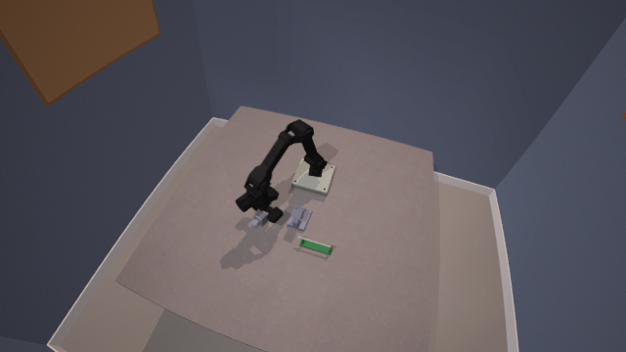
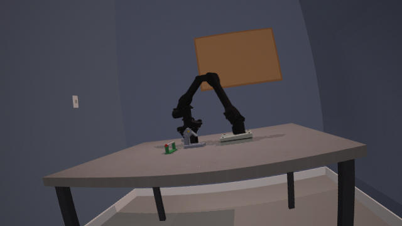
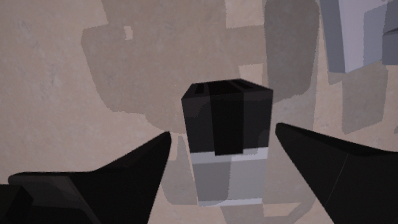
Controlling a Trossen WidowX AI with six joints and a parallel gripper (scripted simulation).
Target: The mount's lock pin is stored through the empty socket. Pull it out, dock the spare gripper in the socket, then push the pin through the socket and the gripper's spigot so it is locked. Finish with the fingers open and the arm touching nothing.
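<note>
Now: the spare gripper 1 cm to the right of my gripper tip, 1 cm ahead of it and 1 cm above it. The rest, counted from my gripper tip: mount block: 15 cm to the left, 3 cm above, 1 cm behind; then green cradle: 25 cm to the left, 10 cm ahead.
</note>
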